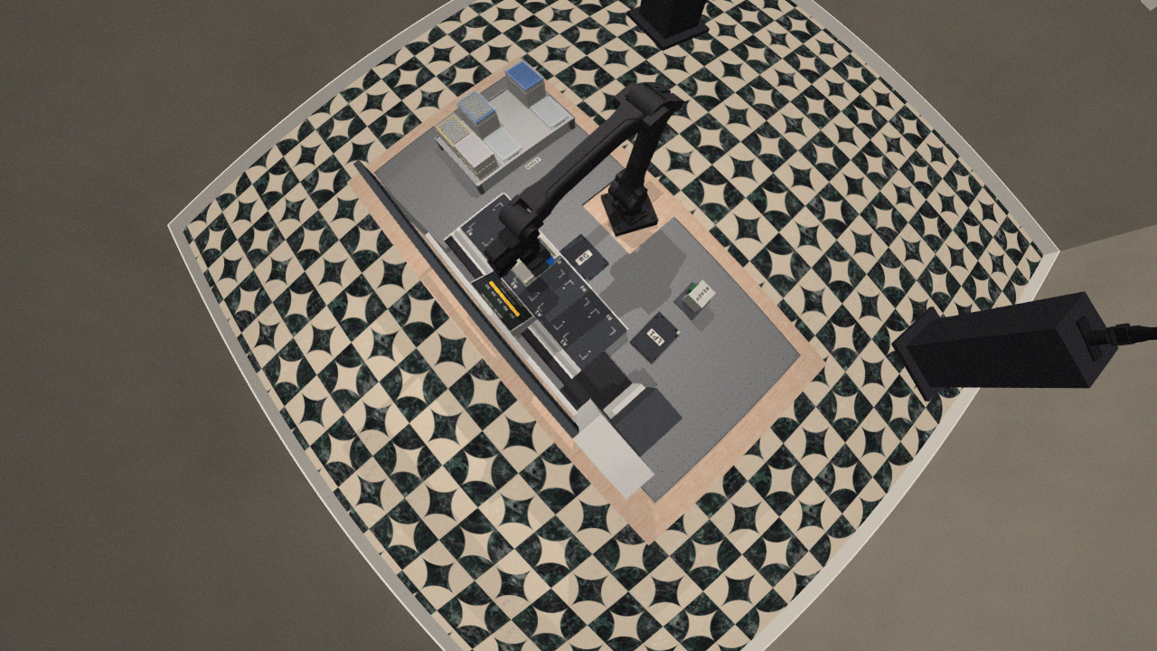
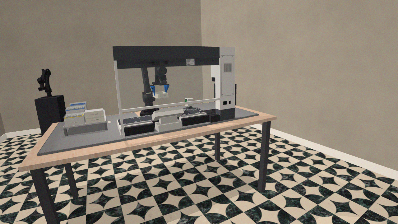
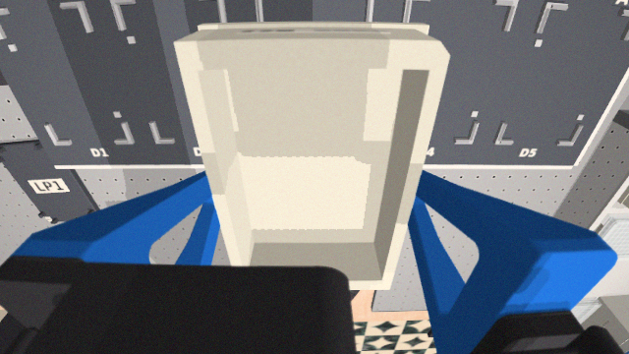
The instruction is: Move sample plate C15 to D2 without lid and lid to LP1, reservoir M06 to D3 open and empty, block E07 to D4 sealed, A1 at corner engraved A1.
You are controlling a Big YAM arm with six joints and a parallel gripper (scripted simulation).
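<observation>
My gripper is now 10 mm above the cream one-well reservoir. Also, from my hand: liquid handler's gantry: 180 mm ahead, 70 mm to the left, 290 mm above; frame post: 230 mm ahead, 280 mm to the right, 10 mm above; regrip nest RG: 170 mm behind, 10 mm to the left, 220 mm below.
</observation>
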